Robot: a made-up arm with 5 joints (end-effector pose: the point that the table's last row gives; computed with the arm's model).
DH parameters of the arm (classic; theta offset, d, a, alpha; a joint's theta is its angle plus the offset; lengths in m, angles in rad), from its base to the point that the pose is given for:
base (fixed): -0.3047 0 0.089 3.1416
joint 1: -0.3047 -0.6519 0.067 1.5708
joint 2: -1.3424 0 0.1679 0
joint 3: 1.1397 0 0.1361 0
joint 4: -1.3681 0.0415 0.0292 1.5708
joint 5: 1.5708 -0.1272 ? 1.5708
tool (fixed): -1.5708 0.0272 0 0
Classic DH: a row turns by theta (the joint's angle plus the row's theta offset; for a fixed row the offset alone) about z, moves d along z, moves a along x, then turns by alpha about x.
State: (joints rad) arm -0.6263 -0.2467 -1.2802 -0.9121 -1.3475
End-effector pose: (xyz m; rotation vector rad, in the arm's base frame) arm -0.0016 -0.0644 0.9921 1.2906 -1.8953 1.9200
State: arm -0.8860 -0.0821 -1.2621 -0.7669 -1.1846
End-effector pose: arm 0.0508 -0.0287 1.0317 1.5932 -1.5257 1.7535
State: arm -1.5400 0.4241 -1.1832 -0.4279 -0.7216
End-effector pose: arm 0.0510 0.2085 1.0393 1.4400 -0.4311 1.7091
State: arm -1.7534 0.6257 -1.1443 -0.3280 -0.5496
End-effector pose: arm -0.0218 0.2909 0.9902 1.1297 -0.1534 1.8230
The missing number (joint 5, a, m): 0.0234
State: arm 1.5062 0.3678 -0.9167 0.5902 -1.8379
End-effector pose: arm 0.1191 -0.4150 0.9231 1.4673 -1.3326 -1.0642
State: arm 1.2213 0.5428 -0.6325 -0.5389 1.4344
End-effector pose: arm 0.2931 -0.3888 0.8942 -1.5819 0.4104 -1.4146
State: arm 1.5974 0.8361 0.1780 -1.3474 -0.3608
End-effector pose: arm 0.1278 -0.4351 0.7357 0.0145 -0.5364 -1.5031
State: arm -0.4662 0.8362 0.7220 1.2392 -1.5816
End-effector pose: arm 0.2044 0.0491 0.5082 -0.1116 1.8840 -1.7535
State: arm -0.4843 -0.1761 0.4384 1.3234 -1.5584
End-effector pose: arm 0.3106 0.1085 0.6835 0.8266 1.4120 -0.8474
